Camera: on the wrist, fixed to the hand. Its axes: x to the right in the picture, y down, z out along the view.
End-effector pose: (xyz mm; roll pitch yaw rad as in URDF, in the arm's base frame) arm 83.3 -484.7 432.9 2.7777 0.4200 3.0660
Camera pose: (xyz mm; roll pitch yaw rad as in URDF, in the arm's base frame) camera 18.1 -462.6 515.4 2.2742 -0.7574 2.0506
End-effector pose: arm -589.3 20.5 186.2 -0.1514 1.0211 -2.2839
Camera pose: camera -515.7 46.9 112.5 0.9302 0.4023 -0.1313
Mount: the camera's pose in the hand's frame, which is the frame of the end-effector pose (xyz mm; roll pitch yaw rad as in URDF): 27.2 52.5 -89.7 -0.2294 0.5381 1.4896
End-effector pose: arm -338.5 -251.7 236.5 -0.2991 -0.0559 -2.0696
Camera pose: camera -333.4 -291.9 137.0 -0.3473 0.8285 -0.6637
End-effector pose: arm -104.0 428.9 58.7 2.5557 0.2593 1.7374
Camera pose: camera -118.5 480.1 152.0 2.3039 -1.0204 0.7732
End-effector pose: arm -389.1 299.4 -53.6 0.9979 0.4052 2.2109
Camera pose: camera -486.2 256.0 -68.5 0.2851 -0.3878 -2.7615
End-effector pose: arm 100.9 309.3 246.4 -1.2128 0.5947 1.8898
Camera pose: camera 170.3 308.4 164.4 1.6725 1.0193 -0.9009
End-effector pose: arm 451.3 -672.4 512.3 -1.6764 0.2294 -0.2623
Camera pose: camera 442.9 -768.2 464.5 2.6672 0.9141 -2.0200
